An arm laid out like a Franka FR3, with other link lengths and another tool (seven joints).
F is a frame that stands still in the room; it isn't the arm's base.
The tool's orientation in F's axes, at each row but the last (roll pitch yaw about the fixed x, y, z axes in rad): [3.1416, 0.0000, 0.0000]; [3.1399, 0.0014, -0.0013]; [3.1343, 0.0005, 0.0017]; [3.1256, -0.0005, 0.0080]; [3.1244, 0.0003, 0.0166]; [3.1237, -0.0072, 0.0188]
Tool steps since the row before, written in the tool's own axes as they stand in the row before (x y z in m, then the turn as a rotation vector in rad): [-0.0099, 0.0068, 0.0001, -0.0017, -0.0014, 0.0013]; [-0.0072, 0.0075, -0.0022, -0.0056, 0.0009, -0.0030]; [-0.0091, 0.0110, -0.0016, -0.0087, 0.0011, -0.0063]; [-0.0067, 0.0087, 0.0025, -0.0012, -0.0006, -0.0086]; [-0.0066, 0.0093, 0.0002, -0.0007, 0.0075, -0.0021]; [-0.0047, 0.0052, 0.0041, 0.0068, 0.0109, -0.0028]
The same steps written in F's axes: [-0.0099, -0.0068, -0.0001, -0.0017, 0.0014, -0.0013]; [-0.0072, -0.0075, 0.0022, -0.0056, -0.0009, 0.0030]; [-0.0091, -0.0110, 0.0017, -0.0087, -0.0011, 0.0063]; [-0.0066, -0.0088, -0.0024, -0.0012, 0.0007, 0.0086]; [-0.0064, -0.0094, 0.0000, -0.0006, -0.0075, 0.0022]; [-0.0046, -0.0054, -0.0040, 0.0070, -0.0107, 0.0030]
